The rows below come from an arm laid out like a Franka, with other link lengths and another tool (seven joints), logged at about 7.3 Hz.
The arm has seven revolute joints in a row. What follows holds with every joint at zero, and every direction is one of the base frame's. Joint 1 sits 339.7 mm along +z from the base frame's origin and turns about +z. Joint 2 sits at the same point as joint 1 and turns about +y. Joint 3 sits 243.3 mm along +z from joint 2 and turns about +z. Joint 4 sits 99 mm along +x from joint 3 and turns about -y. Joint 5 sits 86.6 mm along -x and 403.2 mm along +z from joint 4 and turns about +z. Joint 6 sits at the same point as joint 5 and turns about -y. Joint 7 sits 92.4 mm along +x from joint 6 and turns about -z. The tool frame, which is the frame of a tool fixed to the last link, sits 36 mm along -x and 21 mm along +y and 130.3 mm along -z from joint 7; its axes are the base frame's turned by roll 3.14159, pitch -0.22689 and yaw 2.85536 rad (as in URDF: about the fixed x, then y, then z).
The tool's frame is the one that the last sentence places.
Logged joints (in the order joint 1, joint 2, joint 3, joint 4, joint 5, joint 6, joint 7), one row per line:
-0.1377, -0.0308, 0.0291, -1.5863, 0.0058, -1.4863, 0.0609
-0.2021, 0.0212, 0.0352, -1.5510, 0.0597, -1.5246, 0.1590
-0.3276, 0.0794, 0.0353, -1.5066, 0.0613, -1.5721, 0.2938
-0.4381, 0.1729, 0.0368, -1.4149, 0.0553, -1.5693, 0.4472
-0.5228, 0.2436, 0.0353, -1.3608, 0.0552, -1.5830, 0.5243
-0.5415, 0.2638, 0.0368, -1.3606, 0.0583, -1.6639, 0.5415
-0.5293, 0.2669, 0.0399, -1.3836, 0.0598, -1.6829, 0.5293
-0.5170, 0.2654, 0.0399, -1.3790, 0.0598, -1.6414, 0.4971
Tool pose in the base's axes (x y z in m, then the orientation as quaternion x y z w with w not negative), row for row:
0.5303, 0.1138, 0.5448, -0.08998, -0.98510, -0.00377, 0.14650
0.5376, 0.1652, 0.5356, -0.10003, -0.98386, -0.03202, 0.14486
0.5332, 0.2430, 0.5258, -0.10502, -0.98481, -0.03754, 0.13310
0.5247, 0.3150, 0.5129, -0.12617, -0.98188, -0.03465, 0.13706
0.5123, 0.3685, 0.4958, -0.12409, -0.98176, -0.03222, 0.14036
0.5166, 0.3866, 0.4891, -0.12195, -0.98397, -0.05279, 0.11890
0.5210, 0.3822, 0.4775, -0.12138, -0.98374, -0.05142, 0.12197
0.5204, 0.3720, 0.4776, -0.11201, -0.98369, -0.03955, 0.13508
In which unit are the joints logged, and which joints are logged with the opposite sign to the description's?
The joints are logged in radians. Opposite sign: joint 1, joint 6.
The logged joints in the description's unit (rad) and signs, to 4 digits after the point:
0.1377, -0.0308, 0.0291, -1.5863, 0.0058, 1.4863, 0.0609
0.2021, 0.0212, 0.0352, -1.5510, 0.0597, 1.5246, 0.1590
0.3276, 0.0794, 0.0353, -1.5066, 0.0613, 1.5721, 0.2938
0.4381, 0.1729, 0.0368, -1.4149, 0.0553, 1.5693, 0.4472
0.5228, 0.2436, 0.0353, -1.3608, 0.0552, 1.5830, 0.5243
0.5415, 0.2638, 0.0368, -1.3606, 0.0583, 1.6639, 0.5415
0.5293, 0.2669, 0.0399, -1.3836, 0.0598, 1.6829, 0.5293
0.5170, 0.2654, 0.0399, -1.3790, 0.0598, 1.6414, 0.4971

